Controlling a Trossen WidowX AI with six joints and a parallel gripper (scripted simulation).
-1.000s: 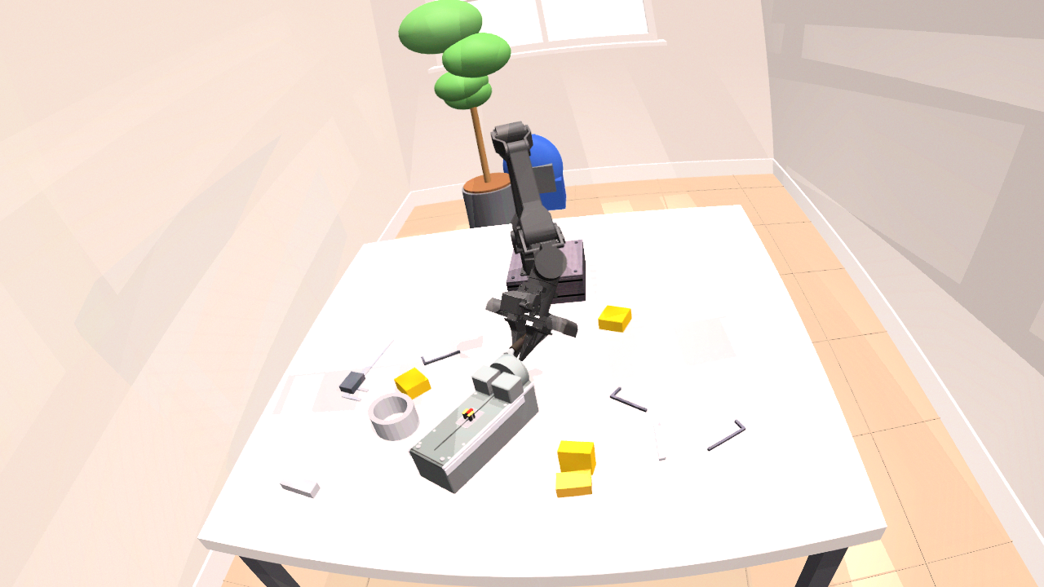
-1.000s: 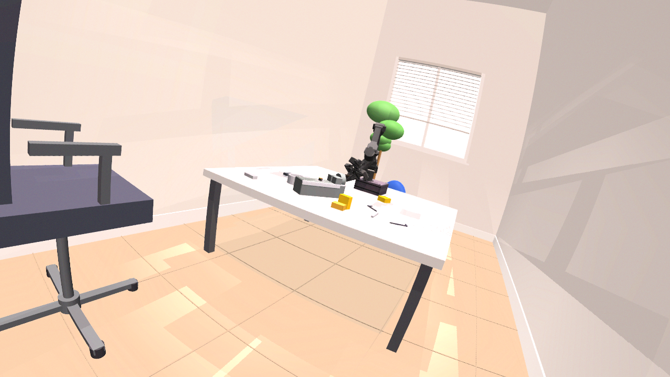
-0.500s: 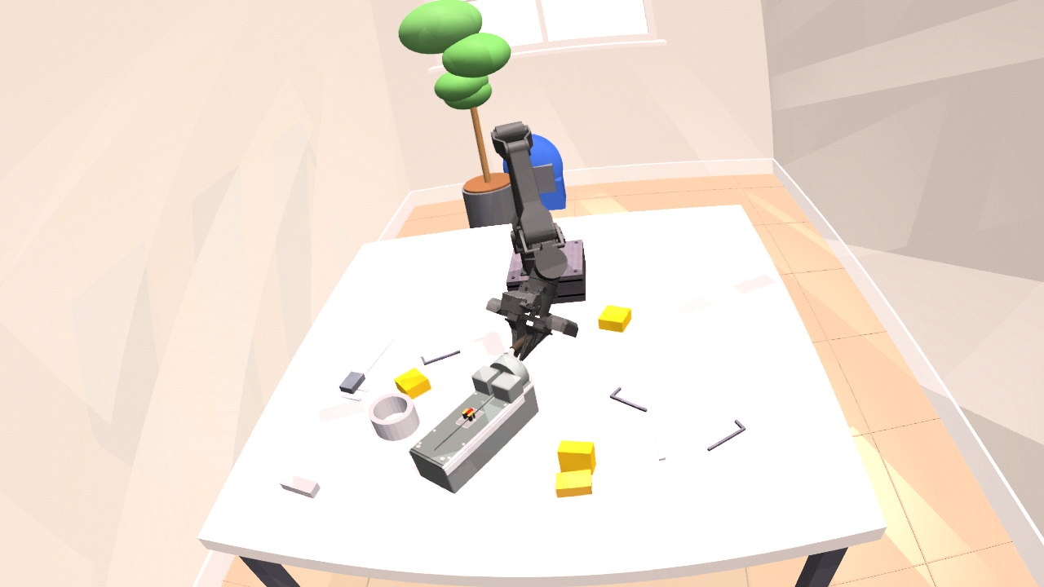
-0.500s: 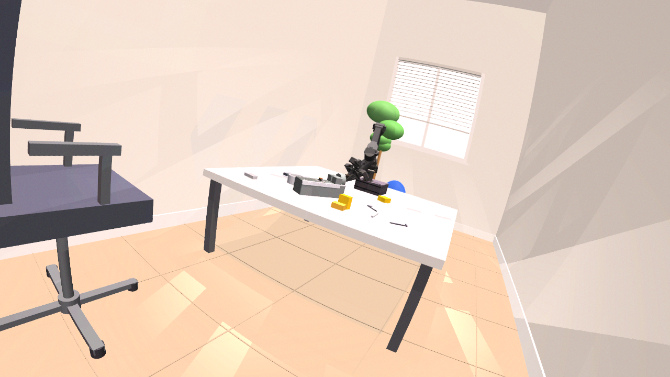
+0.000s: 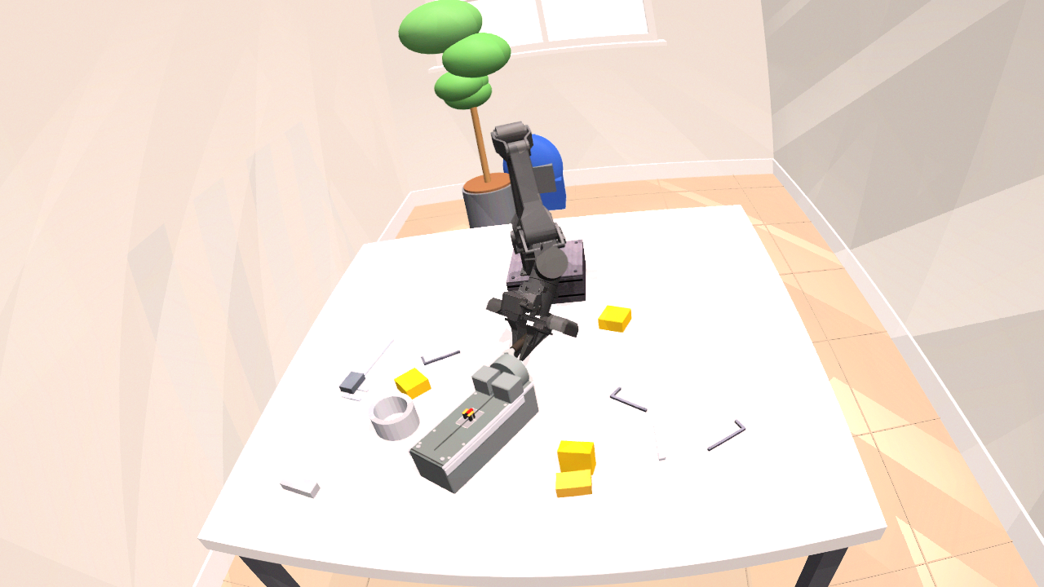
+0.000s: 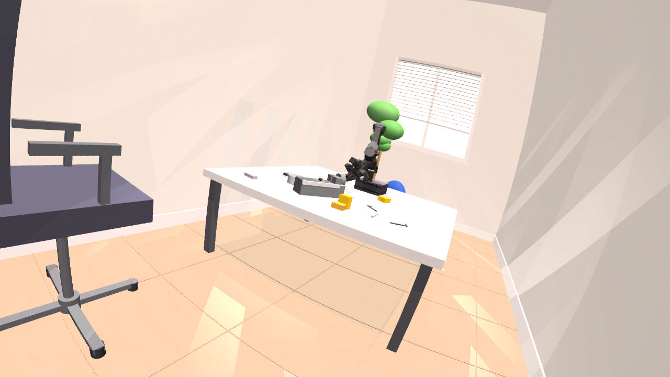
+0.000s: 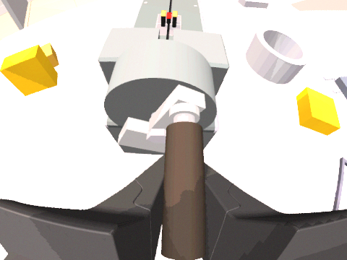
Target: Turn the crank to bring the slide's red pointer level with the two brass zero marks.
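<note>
Right now my gripper tip is 10 mm past the brown crank handle, 10 mm to the right of it and 30 mm below it. Round my gripper tip: red pointer 150 mm ahead, 60 mm to the right, 10 mm below.
</note>
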